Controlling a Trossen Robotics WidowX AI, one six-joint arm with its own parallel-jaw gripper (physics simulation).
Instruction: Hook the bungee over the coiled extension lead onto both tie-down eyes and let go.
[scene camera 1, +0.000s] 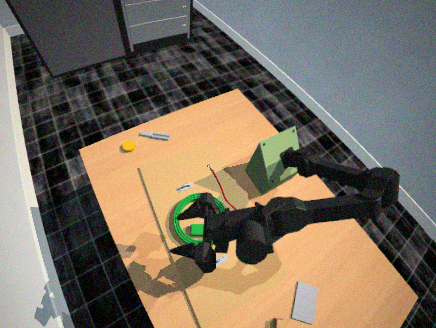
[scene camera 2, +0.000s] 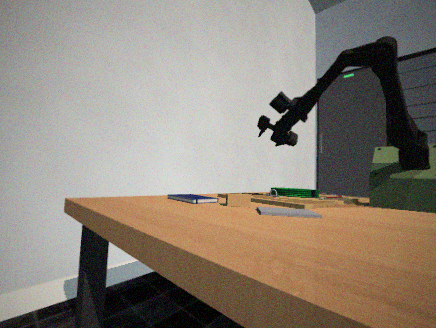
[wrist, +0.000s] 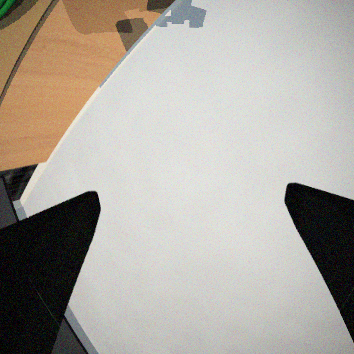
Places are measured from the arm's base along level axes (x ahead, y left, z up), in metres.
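Pixels of known places: gripper, fingertip midpoint: (scene camera 1: 173, 234) (scene camera 2: 267, 141) (wrist: 193, 196); arm's base, origin of the base link: (scene camera 1: 288, 157) (scene camera 2: 414, 163).
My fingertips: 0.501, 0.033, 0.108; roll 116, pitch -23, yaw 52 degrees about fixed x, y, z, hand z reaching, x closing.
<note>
Ahead of a thing's pixels: the offset from my fingertips to its top centre, as dx, dy, dz. Level surfaces: height alone.
My gripper (scene camera 1: 176, 234) (scene camera 2: 269, 140) (wrist: 193, 196) is open and empty, high above the table. In scene camera 1 it overlaps the coiled green extension lead @[-0.117, -0.038, -0.211] (scene camera 1: 177, 220) (scene camera 2: 295, 192), which lies on a thin wooden board @[dz -0.242] (scene camera 1: 165, 172) (scene camera 2: 300, 204) and is partly hidden by the arm. The red bungee @[-0.261, -0.085, -0.235] (scene camera 1: 220, 185) lies on the board beside the coil; its upper end hook shows and its other end is hidden behind the arm. One tie-down eye @[-0.135, -0.180, -0.215] (scene camera 1: 184, 187) is above the coil in that view. The other tie-down eye @[-0.093, +0.117, -0.215] (scene camera 1: 220, 260) shows partly below the coil, beside the gripper.
A yellow disc @[-0.023, -0.472, -0.235] (scene camera 1: 128, 146) and a grey metal tool @[-0.146, -0.475, -0.242] (scene camera 1: 155, 135) lie near the far table edge. The green arm base (scene camera 1: 274, 162) (scene camera 2: 407, 192) stands beside the board. A grey slab @[-0.261, +0.407, -0.248] (scene camera 1: 305, 302) (scene camera 2: 288, 213), a small wooden block @[-0.130, +0.404, -0.224] (scene camera 2: 238, 200) and a blue book @[+0.024, +0.427, -0.242] (scene camera 2: 192, 198) lie on the table.
</note>
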